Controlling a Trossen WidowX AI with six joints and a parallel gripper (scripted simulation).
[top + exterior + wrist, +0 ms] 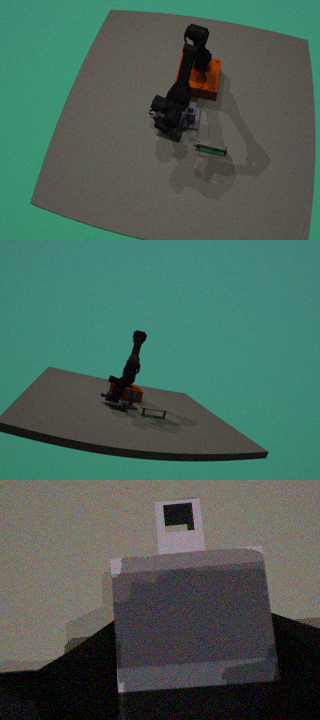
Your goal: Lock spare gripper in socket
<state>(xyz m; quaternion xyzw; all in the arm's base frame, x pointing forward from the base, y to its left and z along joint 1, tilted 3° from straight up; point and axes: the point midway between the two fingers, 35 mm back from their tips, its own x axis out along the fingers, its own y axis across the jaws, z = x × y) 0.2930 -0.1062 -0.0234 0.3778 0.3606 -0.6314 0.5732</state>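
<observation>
Right now the grey mount is 3 cm behind my gripper tip, 13 cm to the left of it and 2 cm above it. Also, from my gripper tip: spare gripper: 2 cm above; green rack: 10 cm ahead, 26 cm to the left, 1 cm below.
</observation>
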